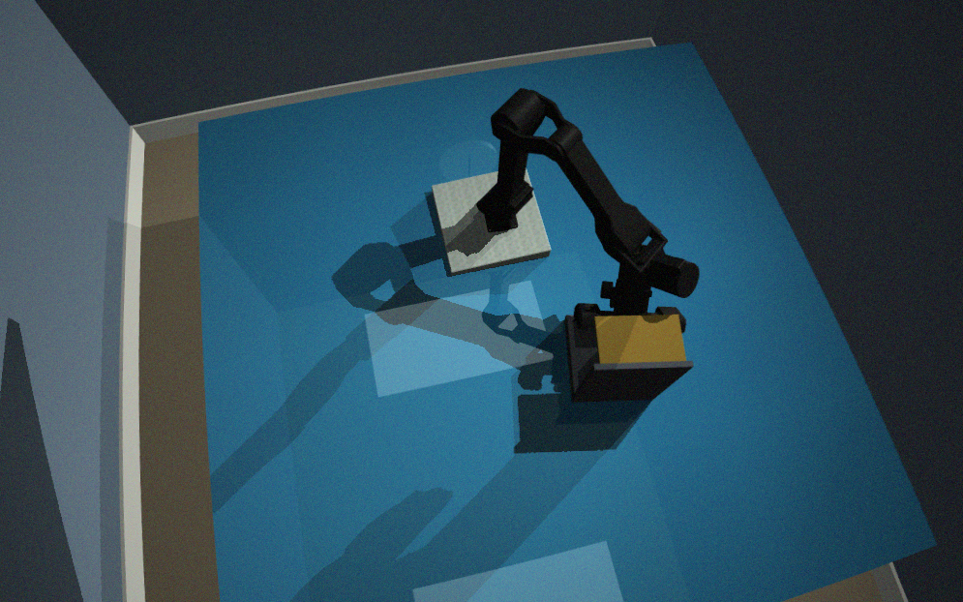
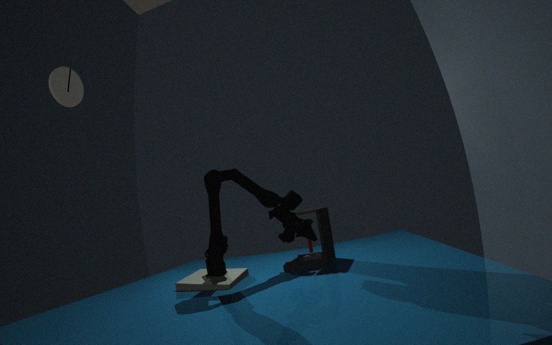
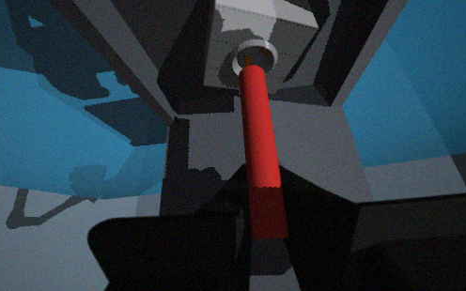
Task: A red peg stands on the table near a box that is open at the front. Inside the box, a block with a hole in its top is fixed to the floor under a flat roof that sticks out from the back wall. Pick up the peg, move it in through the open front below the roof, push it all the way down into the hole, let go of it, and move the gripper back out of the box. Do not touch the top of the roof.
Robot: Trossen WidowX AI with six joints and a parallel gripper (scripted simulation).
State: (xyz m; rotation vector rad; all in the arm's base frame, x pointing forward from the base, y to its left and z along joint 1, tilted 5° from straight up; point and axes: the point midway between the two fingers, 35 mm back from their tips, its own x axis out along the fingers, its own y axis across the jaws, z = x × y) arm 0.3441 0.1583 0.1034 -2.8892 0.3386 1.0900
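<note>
My gripper tip is now 4 cm short of the back wall, 1 cm to the left of it and 2 cm below it. Round my gripper tip: red peg 3 cm behind, 1 cm to the left, 1 cm below; roof 12 cm above.
</note>
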